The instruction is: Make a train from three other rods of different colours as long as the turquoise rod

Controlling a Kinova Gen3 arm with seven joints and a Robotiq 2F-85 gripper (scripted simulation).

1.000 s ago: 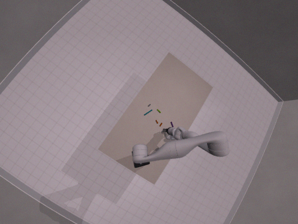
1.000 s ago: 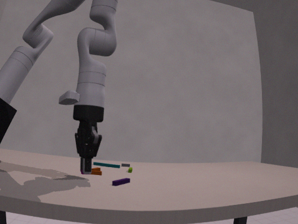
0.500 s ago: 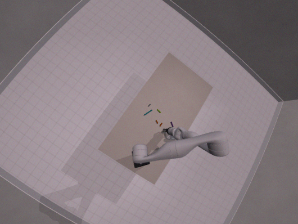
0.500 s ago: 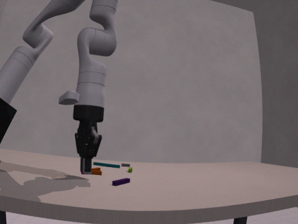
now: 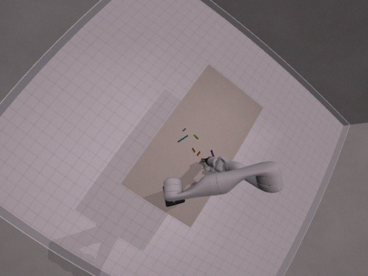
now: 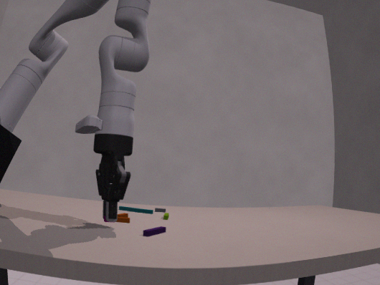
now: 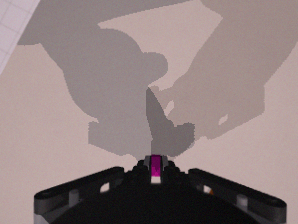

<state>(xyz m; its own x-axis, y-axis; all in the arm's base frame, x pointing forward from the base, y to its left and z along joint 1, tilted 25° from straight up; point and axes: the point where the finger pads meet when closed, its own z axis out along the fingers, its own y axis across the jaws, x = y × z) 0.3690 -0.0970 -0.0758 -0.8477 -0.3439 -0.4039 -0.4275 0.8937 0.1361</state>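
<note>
Right now my hand is 20 mm above the magenta rod. Also, from my hand: lime rod: 120 mm ahead, 170 mm to the left, 30 mm below; purple rod: 90 mm ahead, 30 mm to the right, 30 mm below; turquoise rod: 40 mm ahead, 260 mm to the left, 30 mm below.
</note>
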